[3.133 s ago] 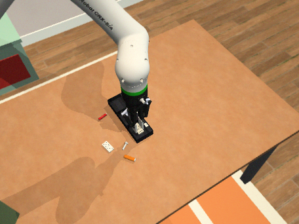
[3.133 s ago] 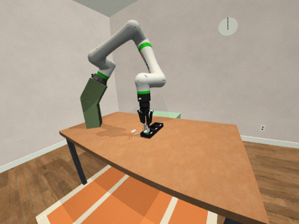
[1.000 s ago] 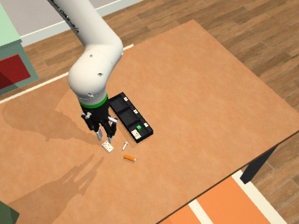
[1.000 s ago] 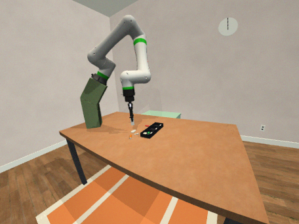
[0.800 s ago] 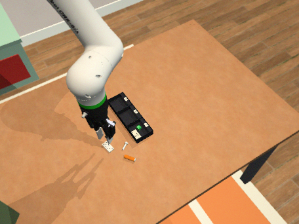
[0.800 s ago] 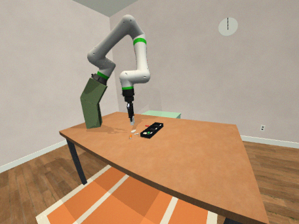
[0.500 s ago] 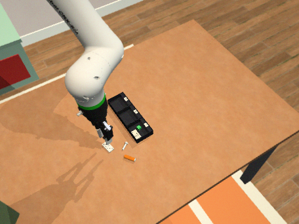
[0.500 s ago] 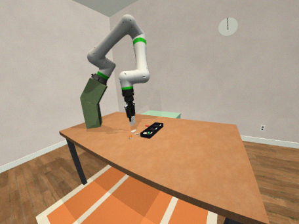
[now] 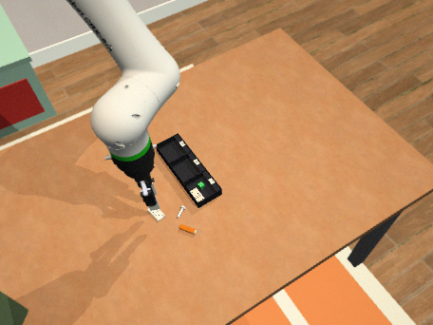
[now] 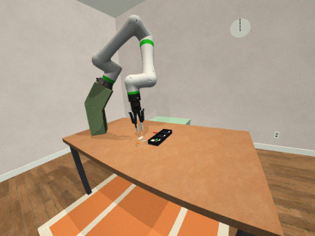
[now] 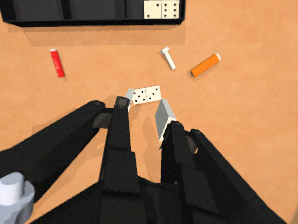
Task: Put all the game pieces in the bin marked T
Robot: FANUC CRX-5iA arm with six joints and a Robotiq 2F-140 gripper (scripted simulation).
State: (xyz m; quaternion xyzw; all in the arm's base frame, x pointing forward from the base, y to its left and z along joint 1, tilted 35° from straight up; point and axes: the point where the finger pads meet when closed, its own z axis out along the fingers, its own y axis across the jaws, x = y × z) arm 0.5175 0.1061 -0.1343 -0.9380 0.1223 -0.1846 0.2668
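My hand is 15 cm short of the green die, 2 cm to the right of it and 9 cm above it. Round my hand: domino 13 cm ahead, 9 cm below; orange cylinder 7 cm ahead, 9 cm to the right, 9 cm below; white screw 7 cm ahead, 2 cm to the right, 10 cm below.
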